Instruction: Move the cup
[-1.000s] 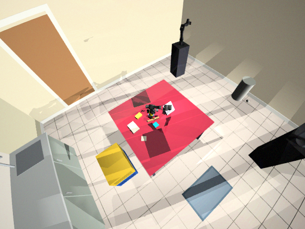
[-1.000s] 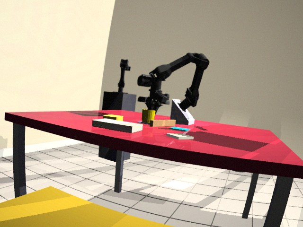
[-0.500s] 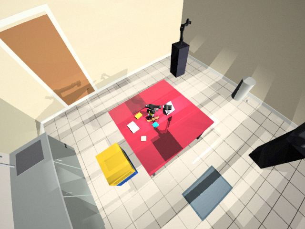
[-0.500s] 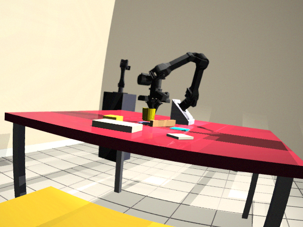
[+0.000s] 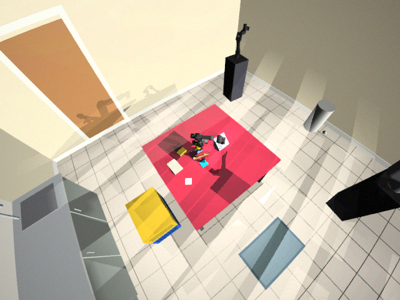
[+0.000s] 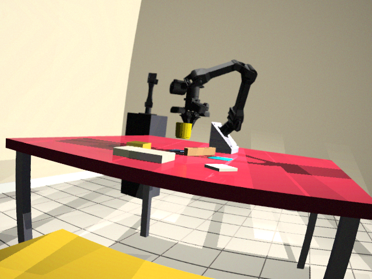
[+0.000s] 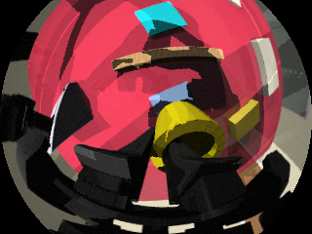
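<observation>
The cyan pad lies 7 cm ahead of my gripper tip, 20 cm to the left of it and 10 cm below it. Round my gripper tip: dark blue flat patch 3 cm ahead, 1 cm to the right, 10 cm below; yellow cup 2 cm ahead, 1 cm to the right; tan wooden bar 5 cm ahead, 9 cm to the left, 9 cm below.
</observation>
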